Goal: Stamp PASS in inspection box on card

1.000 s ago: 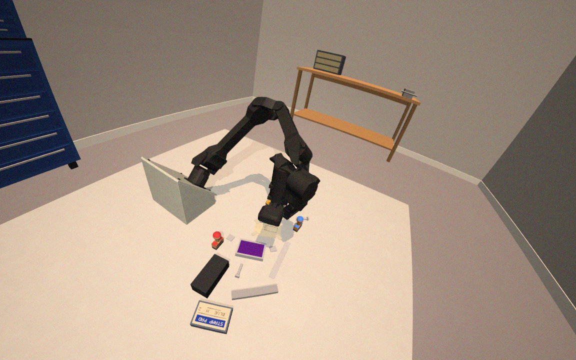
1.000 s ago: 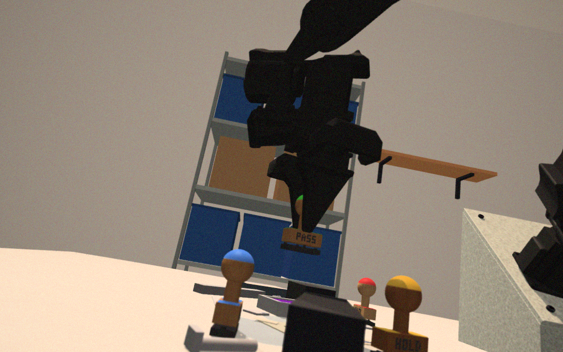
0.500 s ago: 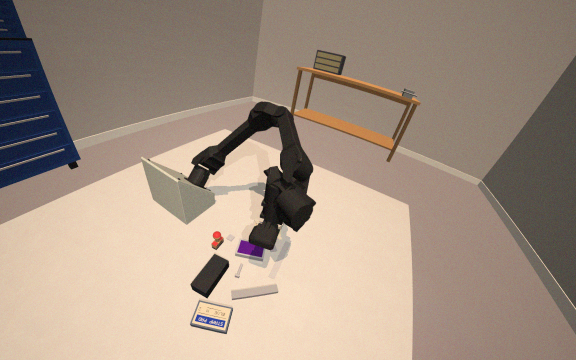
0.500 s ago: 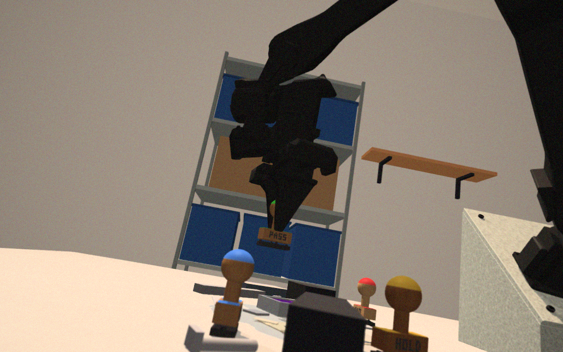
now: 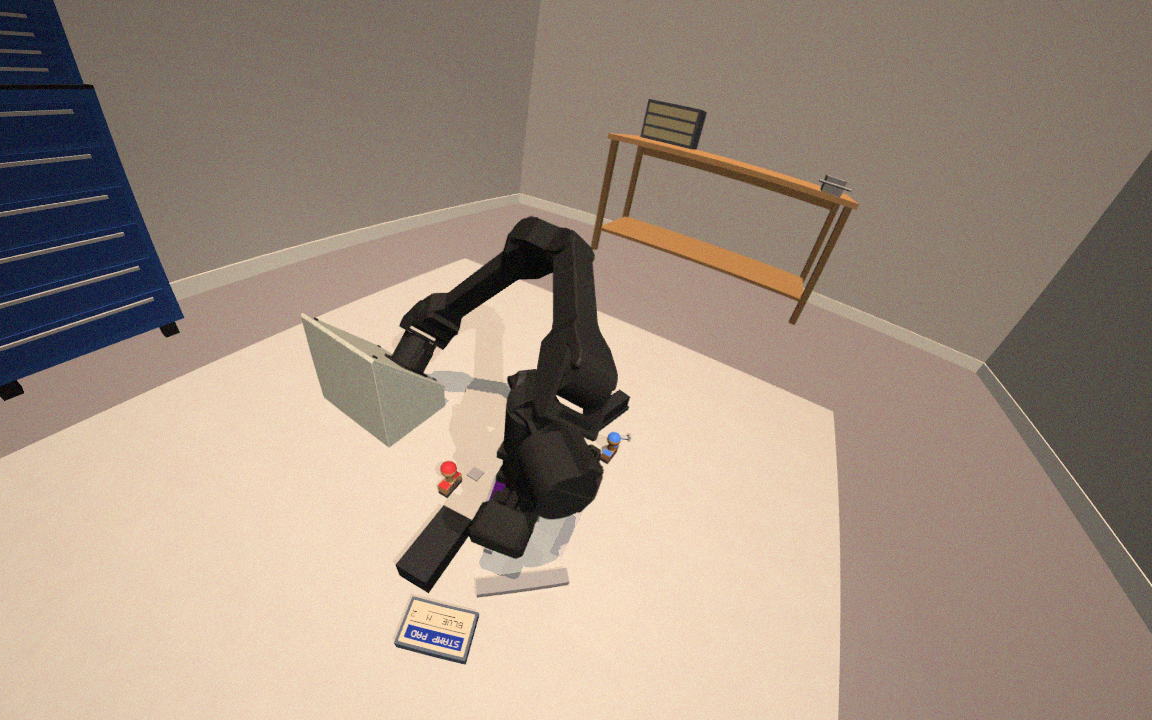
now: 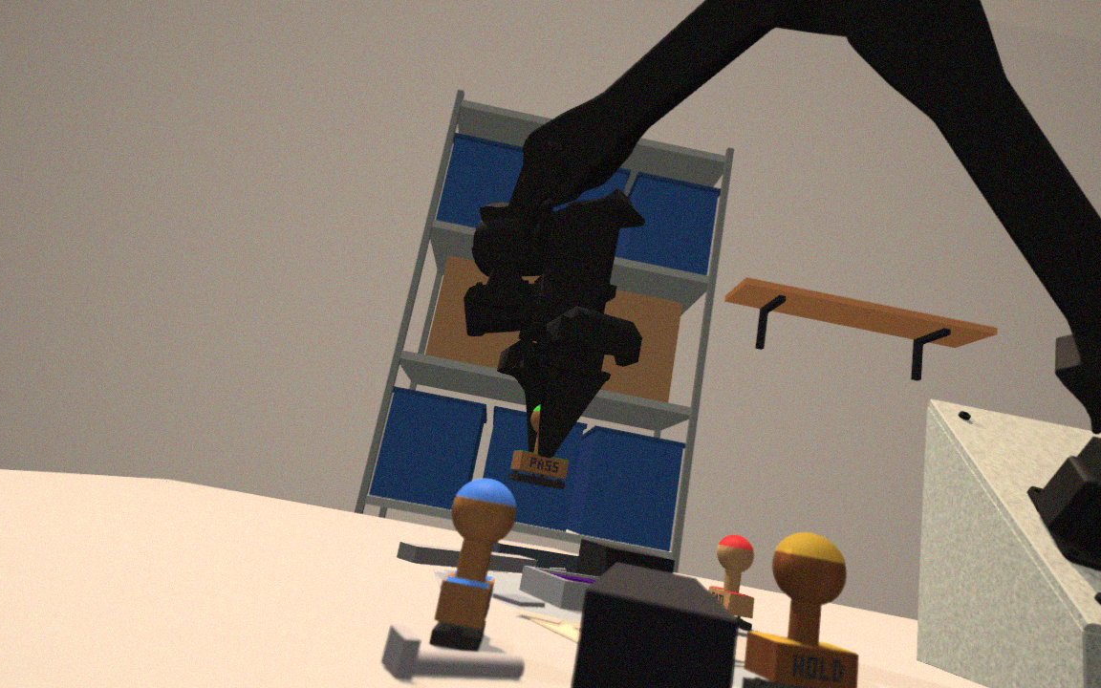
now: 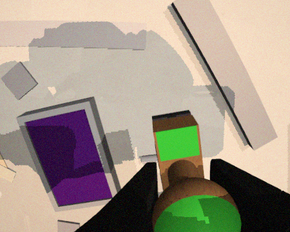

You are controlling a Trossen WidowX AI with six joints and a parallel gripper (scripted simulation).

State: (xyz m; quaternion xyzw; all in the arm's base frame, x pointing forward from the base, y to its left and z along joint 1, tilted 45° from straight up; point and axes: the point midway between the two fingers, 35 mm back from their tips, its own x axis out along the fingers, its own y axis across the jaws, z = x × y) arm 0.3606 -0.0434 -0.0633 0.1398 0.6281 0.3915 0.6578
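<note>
Now: the long grey bar 40 mm ahead of my gripper tip, 40 mm to the right of it and 90 mm below it. The rest, counted from my gripper tip: red-topped stamp 160 mm behind, 10 mm to the left, 70 mm below; stamp-pad packet 160 mm to the right, 80 mm below; purple ink pad 60 mm behind, 60 mm to the left, 90 mm below.
</note>
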